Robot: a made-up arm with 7 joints.
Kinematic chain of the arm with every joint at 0, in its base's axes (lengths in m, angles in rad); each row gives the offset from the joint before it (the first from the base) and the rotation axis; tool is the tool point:
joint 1: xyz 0 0.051 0 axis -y
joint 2: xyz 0 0.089 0 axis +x
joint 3: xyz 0 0 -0.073 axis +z
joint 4: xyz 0 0 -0.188 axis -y
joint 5: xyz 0 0 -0.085 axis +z
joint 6: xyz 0 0 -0.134 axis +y
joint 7: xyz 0 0 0 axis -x
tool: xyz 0 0 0
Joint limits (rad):
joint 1: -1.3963..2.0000
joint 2: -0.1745..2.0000
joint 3: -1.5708..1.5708
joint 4: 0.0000..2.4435
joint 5: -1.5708..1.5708
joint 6: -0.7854..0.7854
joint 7: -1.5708..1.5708
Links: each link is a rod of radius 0.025 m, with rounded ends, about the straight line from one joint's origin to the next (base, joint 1, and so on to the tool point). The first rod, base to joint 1, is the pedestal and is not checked.
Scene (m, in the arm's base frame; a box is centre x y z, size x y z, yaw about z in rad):
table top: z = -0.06
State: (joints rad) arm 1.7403 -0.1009 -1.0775 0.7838 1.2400 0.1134 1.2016
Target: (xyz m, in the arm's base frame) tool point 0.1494 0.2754 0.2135
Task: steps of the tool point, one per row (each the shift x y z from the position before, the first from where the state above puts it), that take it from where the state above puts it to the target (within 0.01 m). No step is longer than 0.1 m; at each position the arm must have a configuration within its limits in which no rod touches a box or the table.
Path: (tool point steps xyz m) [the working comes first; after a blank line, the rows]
Joints at the target: 1.7703 1.1225 -0.5551 1.8349 1.2400 0.1134 1.2016
Straight joint move there: clear.

1: -0.0081 0.0817 0.0316
2: -0.0308 0.0799 0.0260
3: -0.0517 0.0698 0.0170
4: -0.0674 0.0521 0.0057
5: -0.0748 0.0293 -0.0065

